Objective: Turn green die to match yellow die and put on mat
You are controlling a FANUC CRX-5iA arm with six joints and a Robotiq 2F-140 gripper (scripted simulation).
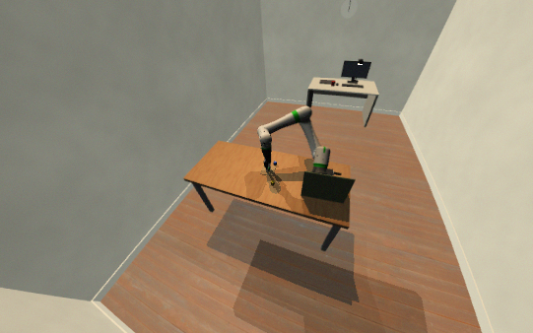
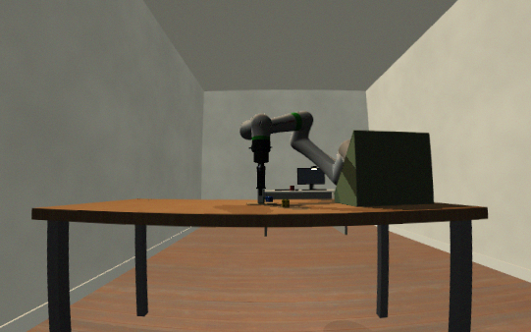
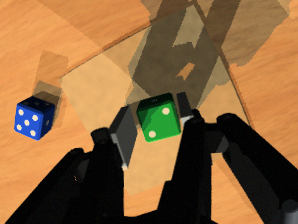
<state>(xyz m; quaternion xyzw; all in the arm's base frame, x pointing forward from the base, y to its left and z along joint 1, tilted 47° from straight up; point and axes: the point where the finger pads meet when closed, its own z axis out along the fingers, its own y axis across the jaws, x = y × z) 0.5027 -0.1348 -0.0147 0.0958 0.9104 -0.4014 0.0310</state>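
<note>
Now: the green die 20 mm below my hand. Also, from my hand: blue die: 50 mm behind, 110 mm to the right, 30 mm below; yellow die: 90 mm behind, 170 mm to the left, 30 mm below; pale mat: 40 mm below.
</note>
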